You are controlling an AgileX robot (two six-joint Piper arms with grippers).
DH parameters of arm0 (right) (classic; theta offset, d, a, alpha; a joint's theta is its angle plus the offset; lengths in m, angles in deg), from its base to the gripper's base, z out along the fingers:
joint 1: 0 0.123 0 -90
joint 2: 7.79 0 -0.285 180
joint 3: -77.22 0 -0.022 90
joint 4: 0 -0.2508 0 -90
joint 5: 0 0 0.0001 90
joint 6: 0 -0.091 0 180
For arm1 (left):
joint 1: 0 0.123 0 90
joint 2: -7.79 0 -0.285 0
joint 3: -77.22 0 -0.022 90
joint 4: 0 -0.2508 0 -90
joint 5: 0 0 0.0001 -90
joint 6: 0 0.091 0 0
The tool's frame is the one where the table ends.
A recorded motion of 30 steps. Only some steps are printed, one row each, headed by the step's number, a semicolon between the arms.
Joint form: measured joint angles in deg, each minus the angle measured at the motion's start. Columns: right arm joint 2, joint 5, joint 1, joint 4, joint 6, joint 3; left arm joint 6, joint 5, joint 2, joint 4, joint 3, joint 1.
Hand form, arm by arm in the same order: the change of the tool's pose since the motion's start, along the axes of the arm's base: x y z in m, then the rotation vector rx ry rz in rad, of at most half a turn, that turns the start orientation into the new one. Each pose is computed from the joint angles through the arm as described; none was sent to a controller.
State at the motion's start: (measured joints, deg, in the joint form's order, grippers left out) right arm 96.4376 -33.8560 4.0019 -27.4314 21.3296 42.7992; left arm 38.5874 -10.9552 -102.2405 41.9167 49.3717 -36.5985
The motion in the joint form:
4: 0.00 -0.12 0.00 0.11 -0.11 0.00; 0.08 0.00 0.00 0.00 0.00 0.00
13: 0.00 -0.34 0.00 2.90 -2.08 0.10; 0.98 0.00 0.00 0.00 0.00 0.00
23: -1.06 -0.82 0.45 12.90 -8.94 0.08; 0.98 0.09 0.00 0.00 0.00 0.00
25: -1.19 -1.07 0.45 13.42 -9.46 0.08; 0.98 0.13 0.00 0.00 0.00 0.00
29: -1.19 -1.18 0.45 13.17 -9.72 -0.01; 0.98 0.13 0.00 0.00 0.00 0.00
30: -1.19 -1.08 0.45 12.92 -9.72 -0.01; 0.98 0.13 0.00 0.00 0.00 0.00
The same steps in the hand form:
4: -0.0002 0.0000 0.0000 -0.0004 0.0023 0.0003; 0.0000 0.0000 0.0000 0.0005 -0.0006 -0.0011
13: -0.0007 -0.0022 -0.0004 -0.0261 0.0107 0.0050; 0.0000 0.0000 0.0000 0.0063 -0.0074 -0.0141
23: -0.0038 -0.0086 0.0023 -0.1229 0.0159 0.0279; 0.0001 0.0000 0.0000 0.0062 -0.0088 -0.0134
25: -0.0043 -0.0090 0.0028 -0.1271 0.0190 0.0266; 0.0002 0.0000 0.0001 0.0062 -0.0094 -0.0131
29: -0.0048 -0.0088 0.0025 -0.1233 0.0237 0.0196; 0.0002 0.0000 0.0001 0.0062 -0.0094 -0.0131
30: -0.0046 -0.0086 0.0026 -0.1205 0.0224 0.0160; 0.0002 0.0000 0.0001 0.0062 -0.0094 -0.0131

